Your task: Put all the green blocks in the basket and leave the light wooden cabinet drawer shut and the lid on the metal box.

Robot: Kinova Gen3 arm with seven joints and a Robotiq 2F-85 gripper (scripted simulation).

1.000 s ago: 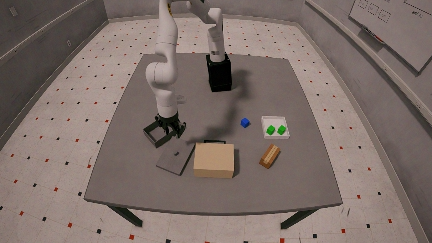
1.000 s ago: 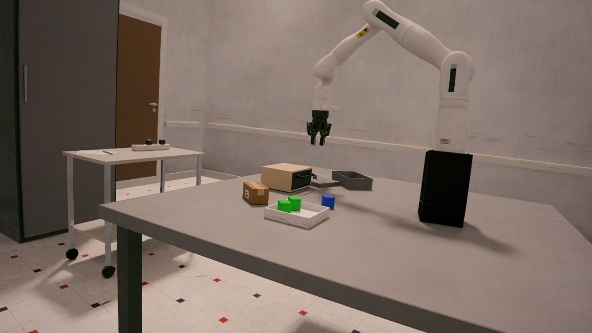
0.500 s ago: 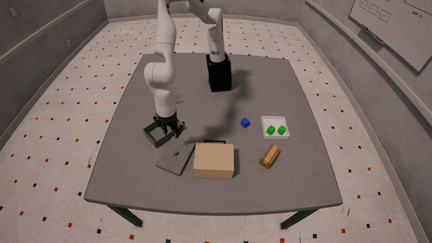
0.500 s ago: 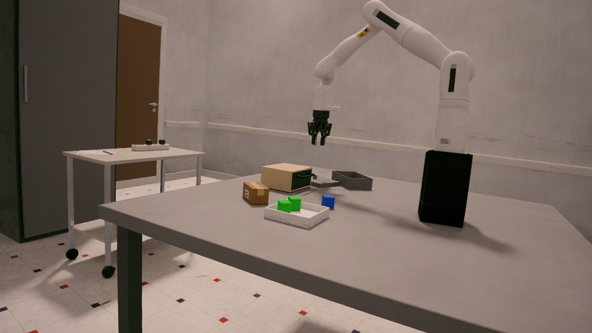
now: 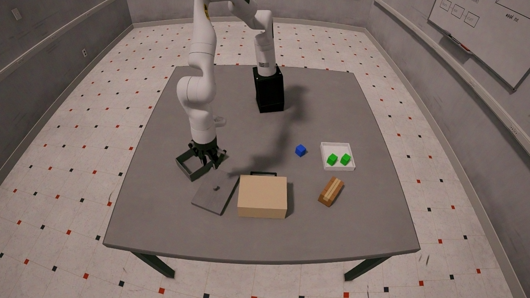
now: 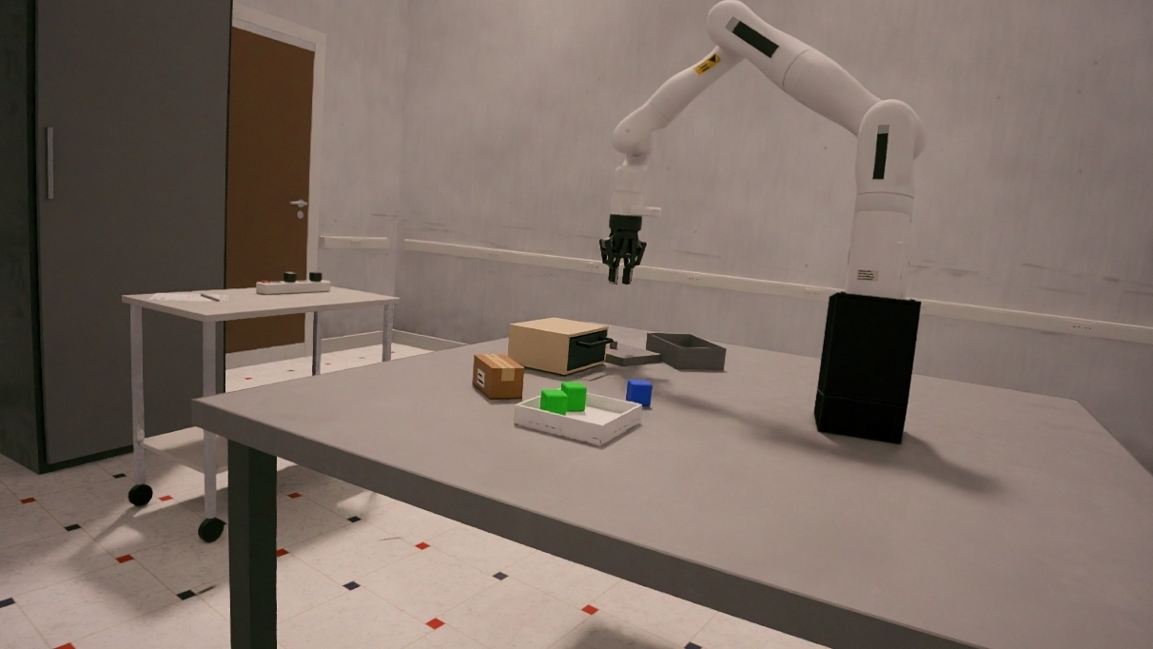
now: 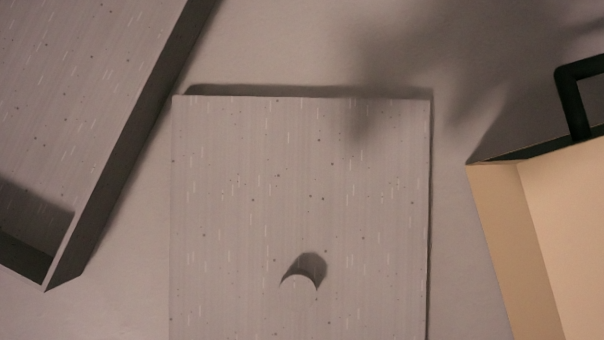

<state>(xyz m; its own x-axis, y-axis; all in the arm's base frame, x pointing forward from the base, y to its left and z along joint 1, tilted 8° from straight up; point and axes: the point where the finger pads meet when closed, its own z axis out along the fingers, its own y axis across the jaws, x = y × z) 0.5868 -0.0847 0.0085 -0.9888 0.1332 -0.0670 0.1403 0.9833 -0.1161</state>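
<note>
My gripper is now 17 cm above the lid. The rest, counted from my hand: light wooden cabinet (19 cm to the left, 15 cm below); metal box (16 cm below, 12 cm to the right, 12 cm behind); drawer (19 cm to the left, 15 cm below, 1 cm behind).
</note>
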